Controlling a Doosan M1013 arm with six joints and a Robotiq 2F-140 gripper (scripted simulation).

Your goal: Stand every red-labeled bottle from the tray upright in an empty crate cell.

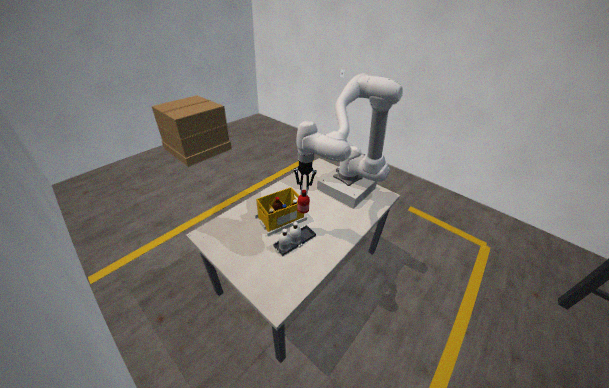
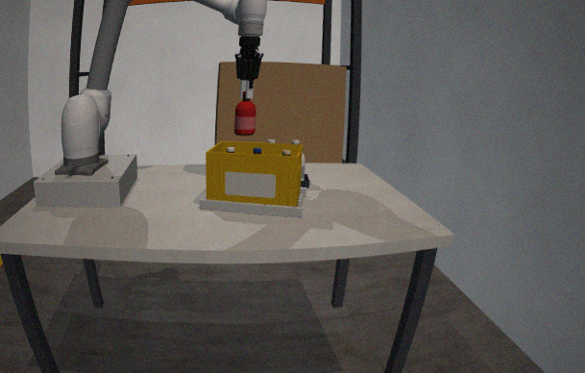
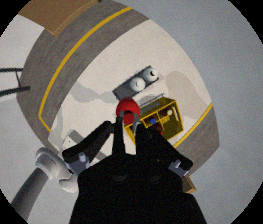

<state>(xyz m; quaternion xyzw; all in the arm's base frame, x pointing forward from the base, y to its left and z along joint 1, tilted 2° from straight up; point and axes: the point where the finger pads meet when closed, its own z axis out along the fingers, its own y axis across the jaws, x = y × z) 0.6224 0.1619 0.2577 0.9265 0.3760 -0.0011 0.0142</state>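
My hand is 90 mm above the red-labeled bottle. Round my hand: crate: 270 mm below, 180 mm to the right, 50 mm ahead.
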